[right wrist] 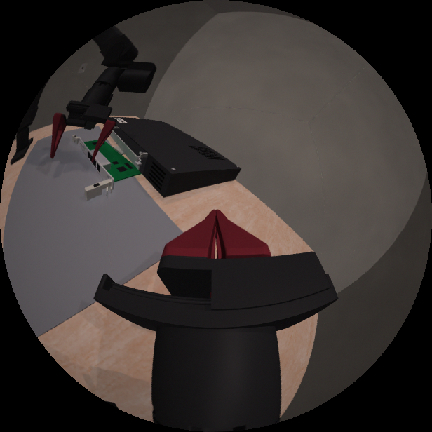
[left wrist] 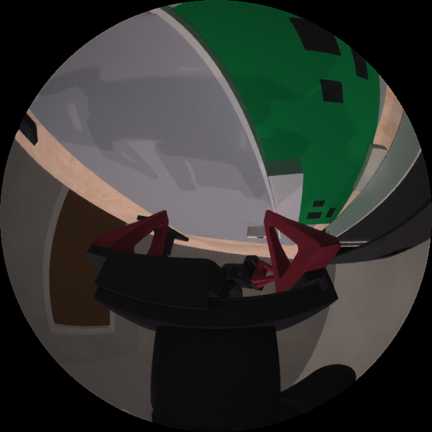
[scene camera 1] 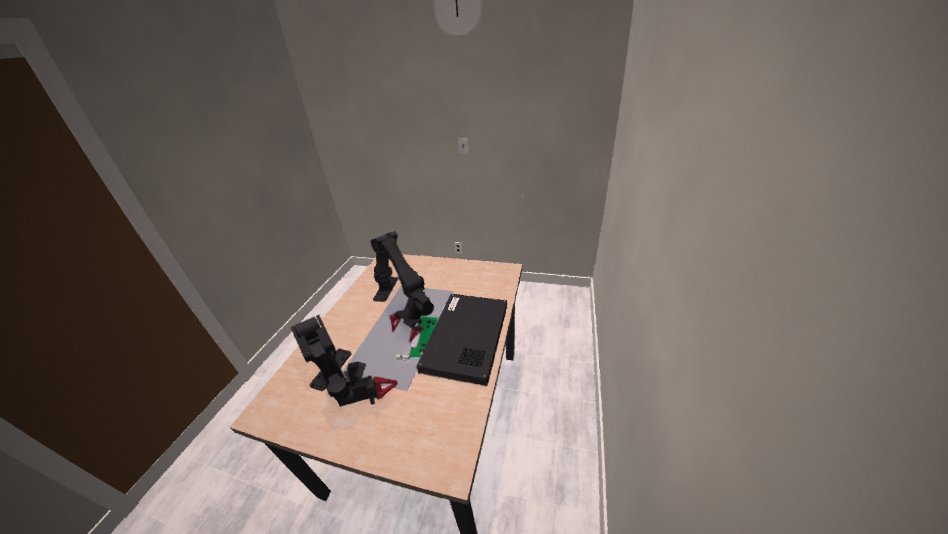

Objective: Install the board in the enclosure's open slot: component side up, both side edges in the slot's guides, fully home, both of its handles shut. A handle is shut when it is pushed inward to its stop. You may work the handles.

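Frame: origin at the left arm's base, x ahead, y left, z up, level; millimetres.
Where they show: left gripper, fingertip midpoint: [scene camera 1: 401, 336]; right gripper, fingertip midpoint: [scene camera 1: 397, 382]; left arm's base, link origin: [scene camera 1: 386, 289].
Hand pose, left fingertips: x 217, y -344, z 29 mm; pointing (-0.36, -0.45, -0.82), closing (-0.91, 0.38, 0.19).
Note:
Things, the pixels of their top centre, and the offset from my left fingertips. "spot": a spot on its surface instead. Level surfaces: height alone.
- green board, surface spot: [scene camera 1: 429, 328] spot: dz -23, dx +100, dy +82 mm
- black enclosure, top centre: [scene camera 1: 464, 329] dz +25, dx +270, dy +46 mm
- grey mat, surface height: dz -27 mm
- wooden table, surface height: dz -29 mm
The green board [scene camera 1: 429, 328] [left wrist: 310, 125] [right wrist: 125, 174] lies component side up on the grey mat, outside the black enclosure [scene camera 1: 464, 331] [right wrist: 185, 150], with its pale front panel facing away from it. Its near handle [scene camera 1: 402, 357] [left wrist: 257, 231] [right wrist: 99, 189] sticks outward; the far handle [right wrist: 76, 138] also shows, its angle unclear. My left gripper [scene camera 1: 402, 335] [left wrist: 215, 215] [right wrist: 70, 159] is open and empty, low at the front panel, with one finger on each side of the panel's line in the right wrist view. My right gripper [scene camera 1: 396, 381] [right wrist: 215, 215] is shut and empty, away from the board.
The grey mat [scene camera 1: 378, 351] [left wrist: 125, 50] [right wrist: 65, 240] lies on the wooden table [scene camera 1: 398, 431] [right wrist: 260, 220]. In the right wrist view, a pale panel with a small handle [right wrist: 141, 159] shows on the enclosure's side facing the board. A narrow strip of table separates board and enclosure.

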